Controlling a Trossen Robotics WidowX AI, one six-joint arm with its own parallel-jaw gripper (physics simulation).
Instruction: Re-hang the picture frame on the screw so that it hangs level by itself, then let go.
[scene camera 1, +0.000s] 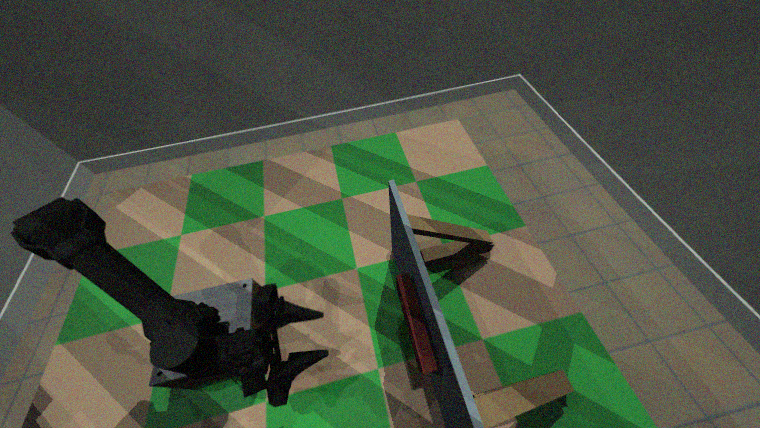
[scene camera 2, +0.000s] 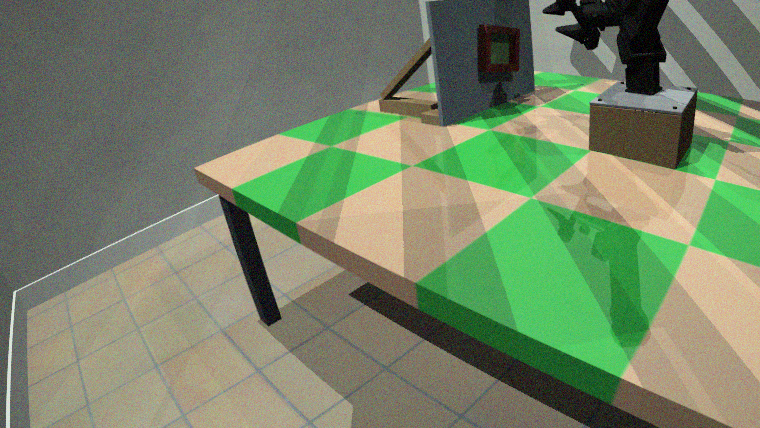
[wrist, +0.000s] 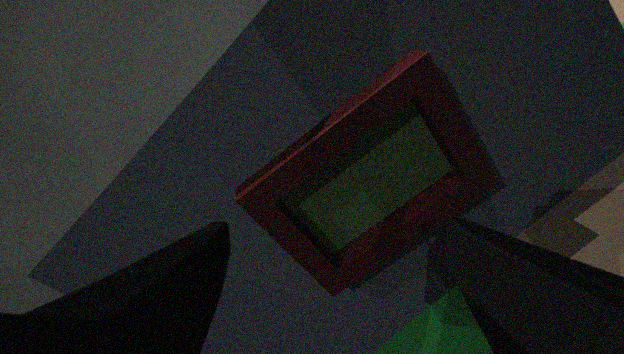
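Where they show: gripper, fingertip midpoint: (scene camera 1: 326, 333) (scene camera 2: 549, 20) (wrist: 336, 233); arm's base at its link origin: (scene camera 2: 643, 90).
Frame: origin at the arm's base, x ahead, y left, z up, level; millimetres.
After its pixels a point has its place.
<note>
The red picture frame (scene camera 1: 417, 324) @(z 111, x 435, y -49 mm) (scene camera 2: 483, 50) @(z 56, x 420, y 52 mm) (wrist: 400, 225) @(z 7, x 424, y -27 mm) with a green middle is at the front of the upright grey-blue board (scene camera 1: 408, 239) @(z 194, x 438, y 77 mm) (scene camera 2: 457, 69) @(z 18, x 428, y 144 mm) (wrist: 175, 200) @(z 151, x 436, y 89 mm). It looks close to level in scene camera 2; it appears slanted in the wrist view, and its exact tilt cannot be told. The screw does not show. My gripper (scene camera 1: 324, 333) @(z 132, x 277, y -50 mm) (scene camera 2: 550, 20) @(z 132, x 277, y -50 mm) (wrist: 336, 233) @(z 132, x 277, y -50 mm) is open and empty, with its fingertips pointing toward the board. A gap separates them from the frame in scene camera 1. In the wrist view the right finger overlaps the frame's lower edge.
Wooden braces (scene camera 1: 523, 398) @(z 46, x 598, y -172 mm) (scene camera 2: 406, 71) @(z 12, x 568, y 196 mm) prop the board from behind. The arm's base block (scene camera 2: 632, 127) @(z -49, x -30, y 122 mm) stands in front of the board on the green-and-tan checkered table (scene camera 2: 361, 217) @(z -112, x 173, y 608 mm). The table's edge and a dark leg (scene camera 2: 249, 260) show in scene camera 2.
</note>
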